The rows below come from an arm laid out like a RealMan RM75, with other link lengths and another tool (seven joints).
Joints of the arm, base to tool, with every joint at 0 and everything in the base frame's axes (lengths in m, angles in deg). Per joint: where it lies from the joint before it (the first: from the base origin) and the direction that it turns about. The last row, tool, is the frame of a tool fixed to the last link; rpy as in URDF.
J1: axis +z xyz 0 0 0.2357
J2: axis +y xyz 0 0 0
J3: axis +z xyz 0 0 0.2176
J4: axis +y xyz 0 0 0
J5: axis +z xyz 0 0 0.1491
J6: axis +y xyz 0 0 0
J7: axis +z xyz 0 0 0.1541
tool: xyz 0.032 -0.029 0.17 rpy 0 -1.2 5.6
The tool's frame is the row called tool.
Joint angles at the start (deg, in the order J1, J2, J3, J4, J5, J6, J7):
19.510 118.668 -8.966 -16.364 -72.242 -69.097 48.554
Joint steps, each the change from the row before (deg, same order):
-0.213 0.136 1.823 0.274 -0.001 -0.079 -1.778
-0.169 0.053 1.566 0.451 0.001 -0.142 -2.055
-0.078 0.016 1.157 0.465 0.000 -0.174 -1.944
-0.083 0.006 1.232 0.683 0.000 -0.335 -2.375
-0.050 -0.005 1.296 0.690 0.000 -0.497 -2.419
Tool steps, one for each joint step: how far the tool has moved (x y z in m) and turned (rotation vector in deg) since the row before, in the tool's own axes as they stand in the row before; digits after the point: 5 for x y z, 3 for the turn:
-0.00430 -0.00926 -0.00322 1.519 -0.862 -0.980
-0.00346 -0.00787 -0.00273 1.257 -0.683 -1.237
-0.00252 -0.00531 -0.00174 0.843 -0.493 -1.238
-0.00245 -0.00491 -0.00189 0.799 -0.523 -1.465
-0.00334 -0.00441 -0.00157 0.727 -0.668 -1.492

